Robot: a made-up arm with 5 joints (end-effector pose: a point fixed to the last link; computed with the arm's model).
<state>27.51 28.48 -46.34 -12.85 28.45</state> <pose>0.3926 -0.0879 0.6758 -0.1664 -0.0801 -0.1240 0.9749</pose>
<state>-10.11 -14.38 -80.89 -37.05 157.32</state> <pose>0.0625 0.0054 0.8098 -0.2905 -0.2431 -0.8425 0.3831</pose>
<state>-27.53 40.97 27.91 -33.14 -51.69</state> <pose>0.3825 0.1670 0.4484 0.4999 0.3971 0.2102 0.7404</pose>
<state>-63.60 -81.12 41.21 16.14 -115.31</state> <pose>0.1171 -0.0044 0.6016 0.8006 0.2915 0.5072 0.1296</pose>
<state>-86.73 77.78 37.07 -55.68 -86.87</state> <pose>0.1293 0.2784 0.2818 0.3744 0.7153 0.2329 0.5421</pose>
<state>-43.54 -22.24 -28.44 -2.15 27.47</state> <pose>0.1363 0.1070 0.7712 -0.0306 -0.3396 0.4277 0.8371</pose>
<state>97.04 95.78 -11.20 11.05 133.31</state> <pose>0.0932 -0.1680 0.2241 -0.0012 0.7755 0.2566 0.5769</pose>
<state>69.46 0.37 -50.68 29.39 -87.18</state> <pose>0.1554 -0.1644 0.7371 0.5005 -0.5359 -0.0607 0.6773</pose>
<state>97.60 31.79 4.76 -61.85 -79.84</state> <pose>0.0503 -0.3068 0.6033 0.3046 -0.6146 -0.2423 0.6861</pose>
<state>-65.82 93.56 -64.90 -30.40 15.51</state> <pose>0.2252 0.3884 0.3820 -0.0617 0.0949 0.6675 0.7359</pose>
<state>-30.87 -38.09 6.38 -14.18 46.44</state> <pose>0.1477 0.0944 0.7249 -0.2179 -0.2830 0.2584 0.8976</pose>
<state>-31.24 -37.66 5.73 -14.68 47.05</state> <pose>0.1476 0.0950 0.7266 -0.2198 -0.2895 0.2562 0.8957</pose>
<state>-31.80 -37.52 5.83 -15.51 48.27</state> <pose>0.1474 0.0957 0.7270 -0.2259 -0.2952 0.2528 0.8932</pose>
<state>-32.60 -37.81 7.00 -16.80 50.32</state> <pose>0.1468 0.0967 0.7255 -0.2375 -0.3002 0.2476 0.8900</pose>
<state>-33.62 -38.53 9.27 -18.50 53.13</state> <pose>0.1460 0.0977 0.7222 -0.2544 -0.3037 0.2409 0.8860</pose>
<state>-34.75 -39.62 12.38 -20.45 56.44</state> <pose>0.1450 0.0987 0.7172 -0.2749 -0.3059 0.2329 0.8812</pose>
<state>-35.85 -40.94 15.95 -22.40 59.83</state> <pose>0.1439 0.0994 0.7111 -0.2965 -0.3066 0.2250 0.8761</pose>
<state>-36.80 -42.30 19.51 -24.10 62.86</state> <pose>0.1429 0.0998 0.7046 -0.3164 -0.3057 0.2183 0.8711</pose>
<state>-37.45 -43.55 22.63 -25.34 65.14</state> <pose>0.1420 0.0998 0.6986 -0.3322 -0.3031 0.2138 0.8672</pose>
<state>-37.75 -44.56 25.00 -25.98 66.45</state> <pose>0.1414 0.0996 0.6937 -0.3427 -0.2990 0.2120 0.8650</pose>
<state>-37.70 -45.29 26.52 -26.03 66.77</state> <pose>0.1411 0.0992 0.6901 -0.3473 -0.2936 0.2129 0.8648</pose>
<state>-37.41 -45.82 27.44 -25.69 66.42</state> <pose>0.1410 0.0986 0.6876 -0.3479 -0.2875 0.2154 0.8660</pose>
